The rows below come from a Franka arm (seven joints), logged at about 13 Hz.
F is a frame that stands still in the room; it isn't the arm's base.
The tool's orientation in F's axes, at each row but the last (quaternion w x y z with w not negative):
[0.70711, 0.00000, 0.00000, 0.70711]
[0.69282, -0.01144, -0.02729, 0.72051]
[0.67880, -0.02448, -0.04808, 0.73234]
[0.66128, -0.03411, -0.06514, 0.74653]
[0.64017, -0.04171, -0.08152, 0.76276]
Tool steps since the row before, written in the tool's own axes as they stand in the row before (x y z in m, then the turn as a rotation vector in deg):
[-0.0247, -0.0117, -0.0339, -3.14, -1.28, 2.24]
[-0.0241, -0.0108, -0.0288, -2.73, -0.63, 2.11]
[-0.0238, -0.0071, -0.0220, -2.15, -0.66, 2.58]
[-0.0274, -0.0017, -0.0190, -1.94, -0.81, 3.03]
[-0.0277, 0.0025, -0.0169, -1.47, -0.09, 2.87]
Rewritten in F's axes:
[0.0117, -0.0247, -0.0339, 1.28, -3.14, 2.24]
[0.0133, -0.0230, -0.0287, 0.62, -2.75, 2.08]
[0.0111, -0.0224, -0.0218, 0.56, -2.19, 2.57]
[0.0076, -0.0260, -0.0195, 0.62, -1.99, 3.04]
[0.0053, -0.0265, -0.0182, -0.13, -1.63, 2.78]

